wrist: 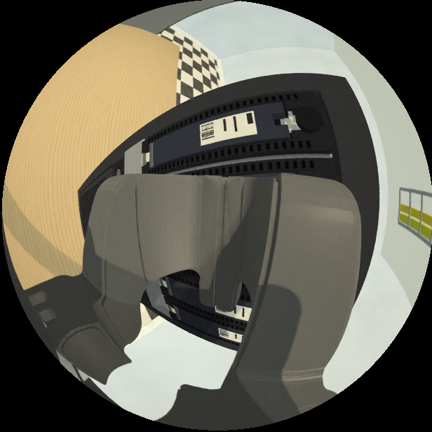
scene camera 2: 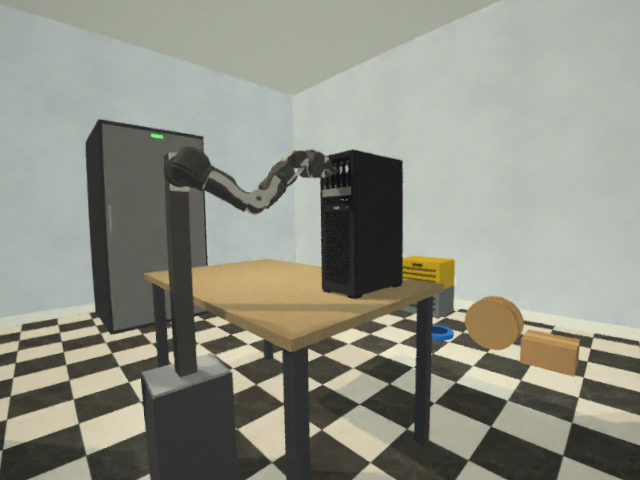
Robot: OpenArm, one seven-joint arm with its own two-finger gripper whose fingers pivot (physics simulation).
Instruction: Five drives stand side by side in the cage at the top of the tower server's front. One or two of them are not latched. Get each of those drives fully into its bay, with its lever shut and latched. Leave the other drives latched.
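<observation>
The black tower server (scene camera 2: 377, 222) stands upright on the table (scene camera 2: 248, 289) (wrist: 75, 125). Its drives are upright side by side in the cage at the top of its front. In the wrist view an end drive (wrist: 175, 141) with a white label lies across the upper part; its lever and latch lie along it, but whether it is latched I cannot tell. Parts of two other drives (wrist: 187, 295) (wrist: 200, 324) show below the fingers; the rest are hidden. My gripper (scene camera 2: 333, 170) (wrist: 228, 245) is shut and empty, its fingertips close in front of the cage; contact cannot be made out.
A dark cabinet (scene camera 2: 149, 227) stands behind the arm at the left. Behind the table at the right are a yellow crate (scene camera 2: 434, 269), a blue ring (scene camera 2: 448, 333), a round brown disc (scene camera 2: 491, 322) and a brown box (scene camera 2: 549, 353) on the floor.
</observation>
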